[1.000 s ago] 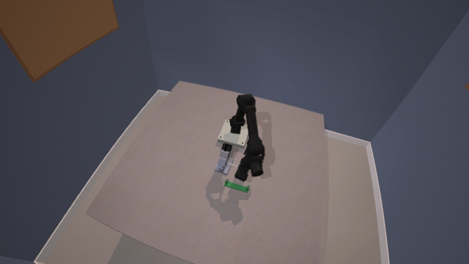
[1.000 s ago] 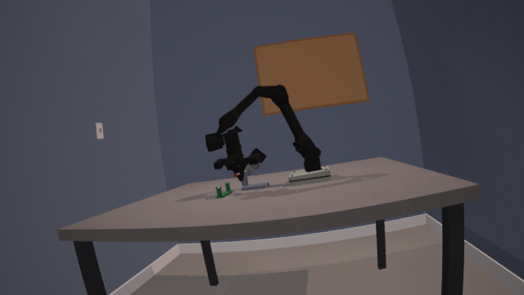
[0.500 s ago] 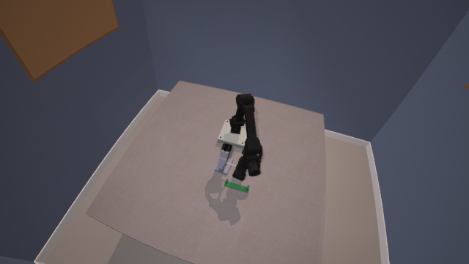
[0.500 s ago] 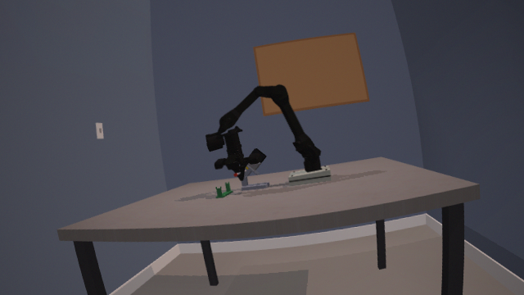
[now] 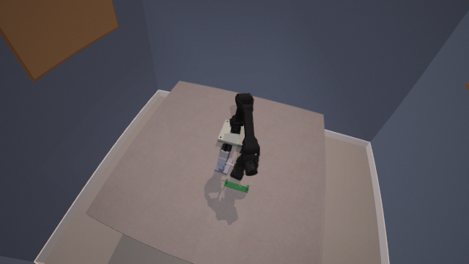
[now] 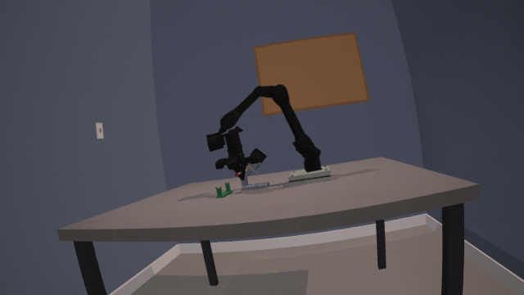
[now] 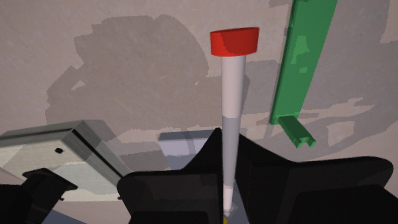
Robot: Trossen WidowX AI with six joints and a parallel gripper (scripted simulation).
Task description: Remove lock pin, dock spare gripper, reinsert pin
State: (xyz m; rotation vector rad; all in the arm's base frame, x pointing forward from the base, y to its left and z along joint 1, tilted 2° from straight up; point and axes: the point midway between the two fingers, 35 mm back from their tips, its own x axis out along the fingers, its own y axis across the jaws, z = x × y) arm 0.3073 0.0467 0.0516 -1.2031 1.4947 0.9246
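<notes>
Now: the mount block 8 cm to the right of my gripper tip and 3 cm behind it. Also, from my gripper tip: spare gripper (8 cm to the right, 6 cm above, 5 cm behind); then green cradle (8 cm ahead, 3 cm below, 1 cm to the left).
</notes>
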